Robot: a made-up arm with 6 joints. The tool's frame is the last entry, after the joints. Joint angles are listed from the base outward.
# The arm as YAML. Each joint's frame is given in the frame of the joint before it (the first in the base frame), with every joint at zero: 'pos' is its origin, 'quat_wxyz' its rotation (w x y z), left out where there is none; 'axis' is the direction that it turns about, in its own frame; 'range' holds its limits. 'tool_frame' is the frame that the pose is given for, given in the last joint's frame.
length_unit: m
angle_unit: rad
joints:
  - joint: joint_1
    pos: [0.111, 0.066, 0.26]
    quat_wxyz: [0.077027, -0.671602, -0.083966, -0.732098]
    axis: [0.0, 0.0, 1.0]
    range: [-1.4, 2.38]
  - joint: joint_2
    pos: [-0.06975, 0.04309, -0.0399]
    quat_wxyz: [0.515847, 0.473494, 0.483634, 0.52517]
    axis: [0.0, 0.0, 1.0]
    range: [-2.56, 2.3]
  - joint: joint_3
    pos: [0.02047, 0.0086, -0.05]
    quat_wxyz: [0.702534, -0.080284, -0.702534, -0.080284]
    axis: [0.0, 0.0, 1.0]
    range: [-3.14, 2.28]
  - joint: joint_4
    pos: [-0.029, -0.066, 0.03]
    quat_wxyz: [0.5, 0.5, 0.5, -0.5]
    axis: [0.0, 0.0, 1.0]
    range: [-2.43, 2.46]
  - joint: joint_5
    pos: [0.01, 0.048, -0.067]
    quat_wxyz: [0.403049, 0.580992, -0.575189, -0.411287]
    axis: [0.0, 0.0, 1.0]
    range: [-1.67, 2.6]
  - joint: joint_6
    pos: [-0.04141, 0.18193, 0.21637]
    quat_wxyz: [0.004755, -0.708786, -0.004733, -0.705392]
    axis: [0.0, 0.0, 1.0]
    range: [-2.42, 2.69]
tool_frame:
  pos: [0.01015, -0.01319, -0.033]
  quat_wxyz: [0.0, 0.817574, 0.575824, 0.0]
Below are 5 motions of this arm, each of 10 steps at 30 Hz.
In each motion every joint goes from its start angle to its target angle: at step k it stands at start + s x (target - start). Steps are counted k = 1, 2, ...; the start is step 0. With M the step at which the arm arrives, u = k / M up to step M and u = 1 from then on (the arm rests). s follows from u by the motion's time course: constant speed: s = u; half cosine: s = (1 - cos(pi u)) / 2; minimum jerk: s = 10 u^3 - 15 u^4 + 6 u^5.
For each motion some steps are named. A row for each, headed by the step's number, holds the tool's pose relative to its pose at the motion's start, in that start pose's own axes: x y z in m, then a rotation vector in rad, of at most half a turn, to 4 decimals.
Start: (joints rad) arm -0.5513 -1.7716 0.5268 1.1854 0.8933 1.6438
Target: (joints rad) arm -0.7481 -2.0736 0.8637 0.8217 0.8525 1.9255
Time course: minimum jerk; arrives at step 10
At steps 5, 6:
5: 0.0672 -0.0296 0.0827 -0.1739 0.1773 0.0696
6: 0.0980 -0.0357 0.1109 -0.2401 0.2416 0.1004

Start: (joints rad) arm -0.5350 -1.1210 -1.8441 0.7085 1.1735 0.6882
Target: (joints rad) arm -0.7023 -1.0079 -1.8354 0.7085 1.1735 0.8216
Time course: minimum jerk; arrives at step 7
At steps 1, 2, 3, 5, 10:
1: -0.0001 -0.0005 0.0002 0.0037 -0.0007 -0.0009
2: -0.0005 -0.0033 0.0014 0.0230 -0.0040 -0.0057
3: -0.0012 -0.0086 0.0033 0.0583 -0.0098 -0.0140
5: -0.0024 -0.0211 0.0060 0.1341 -0.0207 -0.0297
10: -0.0027 -0.0250 0.0064 0.1563 -0.0235 -0.0338

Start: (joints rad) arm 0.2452 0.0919 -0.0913 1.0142 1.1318 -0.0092
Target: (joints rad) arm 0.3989 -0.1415 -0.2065 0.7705 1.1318 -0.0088
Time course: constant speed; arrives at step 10
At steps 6, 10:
6: -0.0222 -0.0374 0.0753 0.2300 0.0788 0.1074
10: -0.0304 -0.0708 0.1179 0.3814 0.1258 0.1722

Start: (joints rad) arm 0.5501 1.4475 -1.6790 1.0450 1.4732 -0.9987
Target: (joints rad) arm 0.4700 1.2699 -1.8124 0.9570 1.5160 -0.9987
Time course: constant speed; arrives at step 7
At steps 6, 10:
6: 0.0054 -0.0098 -0.0067 -0.0538 -0.0235 -0.0478
10: 0.0059 -0.0111 -0.0084 -0.0650 -0.0265 -0.0541

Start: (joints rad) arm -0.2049 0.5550 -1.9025 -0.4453 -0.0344 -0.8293
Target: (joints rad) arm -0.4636 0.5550 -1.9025 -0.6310 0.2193 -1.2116
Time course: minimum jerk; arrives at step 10
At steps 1, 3, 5, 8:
1: -0.0005 -0.0005 0.0013 0.0046 0.0003 0.0048
3: -0.0097 -0.0106 0.0245 0.0870 0.0033 0.0909
5: -0.0275 -0.0396 0.0723 0.2686 -0.0019 0.2787
8: -0.0449 -0.0906 0.1268 0.5107 -0.0347 0.5213

